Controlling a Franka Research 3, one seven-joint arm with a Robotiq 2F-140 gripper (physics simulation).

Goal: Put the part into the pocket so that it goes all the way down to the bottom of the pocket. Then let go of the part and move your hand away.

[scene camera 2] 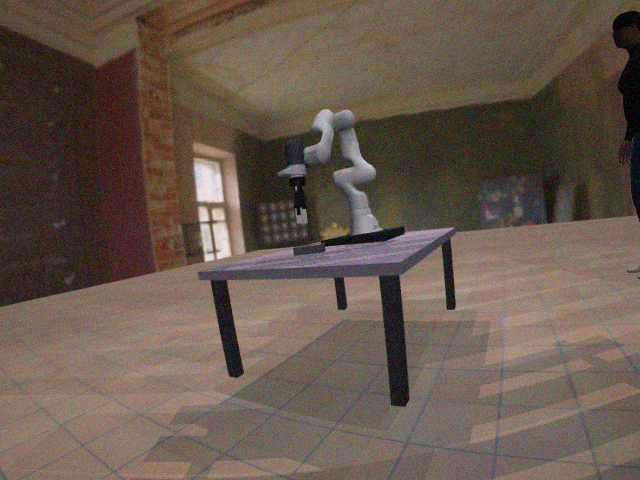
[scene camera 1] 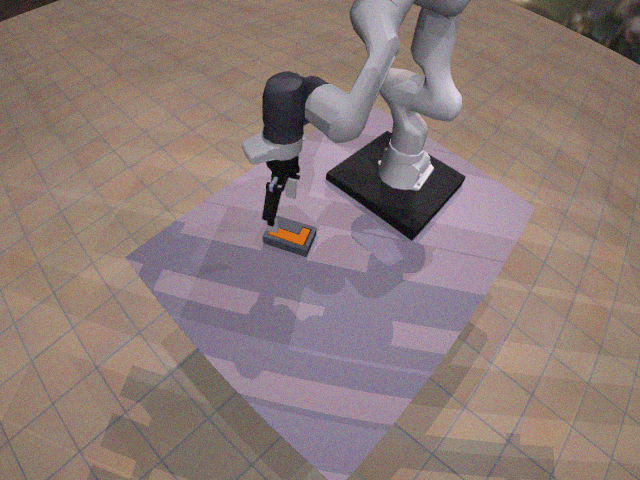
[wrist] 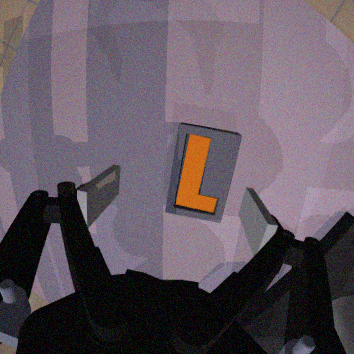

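Note:
The orange L-shaped part (scene camera 1: 294, 237) (wrist: 194, 170) lies flat inside the L-shaped pocket of the dark grey block (scene camera 1: 284, 246) (scene camera 2: 309, 250) (wrist: 222, 165). A thin dark gap shows along the part's left and lower edges in the wrist view. Its top looks about level with the block's top face; the pocket's bottom is hidden, so its exact depth cannot be told. My gripper (scene camera 1: 281, 209) (scene camera 2: 301, 215) (wrist: 180, 190) is wide open and empty, above the block and apart from it. Its two pads stand to either side of the block in the wrist view.
The block rests on the purple table (scene camera 1: 336, 413) (scene camera 2: 310, 271). The arm's black base plate (scene camera 1: 361, 192) (scene camera 2: 361, 237) lies on the table to the right of the block in both scene views. A person (scene camera 2: 631, 98) stands at the right edge of the second scene view.

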